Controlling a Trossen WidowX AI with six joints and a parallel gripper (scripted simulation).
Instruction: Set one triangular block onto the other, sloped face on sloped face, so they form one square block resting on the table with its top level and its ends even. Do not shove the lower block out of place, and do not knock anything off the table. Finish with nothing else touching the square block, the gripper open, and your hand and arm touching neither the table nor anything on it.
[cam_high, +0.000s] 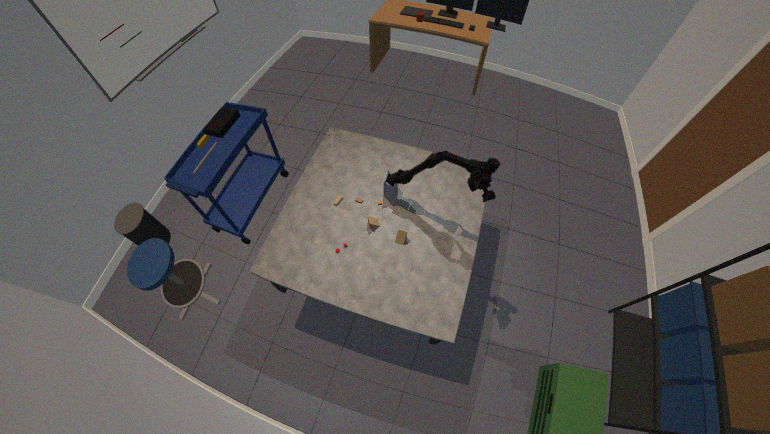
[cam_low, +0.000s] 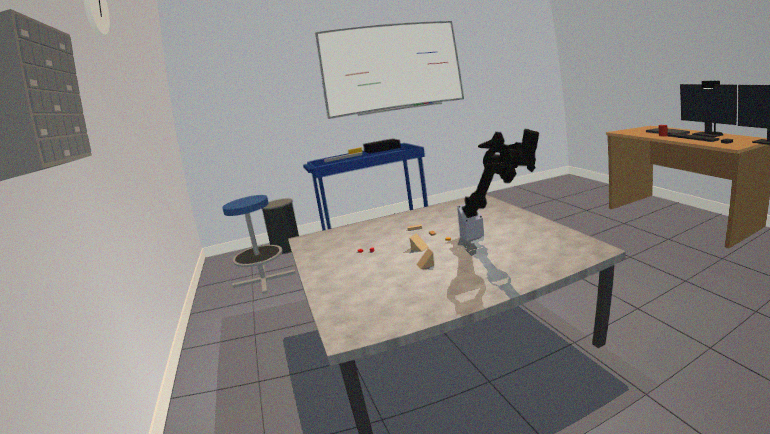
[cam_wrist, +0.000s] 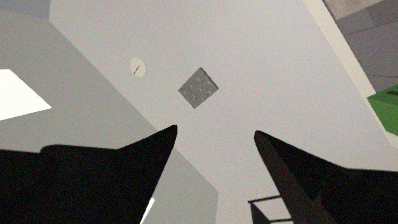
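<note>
My gripper tip is 480 mm above the tan triangular block, 360 mm to the left of it and 80 mm short of it. From my gripper tip the other things lie so: tan bar (830 mm to the right, 490 mm below, 70 mm behind); then orange thing (560 mm to the right, 490 mm below, 120 mm behind).
</note>
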